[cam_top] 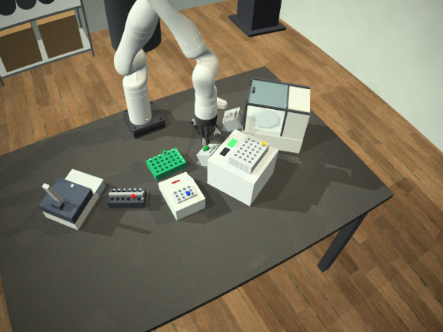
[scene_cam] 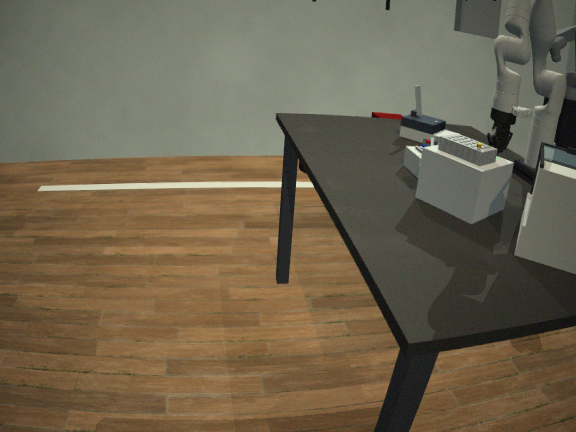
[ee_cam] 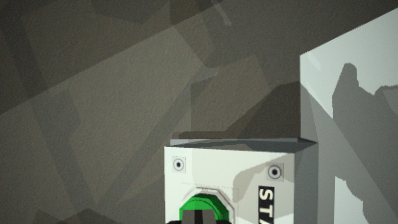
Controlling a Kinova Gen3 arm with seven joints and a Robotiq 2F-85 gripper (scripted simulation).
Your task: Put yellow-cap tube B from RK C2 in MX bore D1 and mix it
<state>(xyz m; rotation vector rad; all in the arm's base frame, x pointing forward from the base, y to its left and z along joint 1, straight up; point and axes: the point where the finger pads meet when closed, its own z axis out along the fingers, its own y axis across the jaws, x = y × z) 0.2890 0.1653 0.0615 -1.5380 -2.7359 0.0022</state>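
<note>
The green start key is 4 cm below my hand. Round my hand: mixer shaking block: 15 cm ahead, 9 cm to the left, 4 cm above; green-capped tube: 14 cm to the right, 8 cm below, 6 cm behind; green rack RK: 15 cm to the right, 9 cm below, 3 cm behind.
</note>
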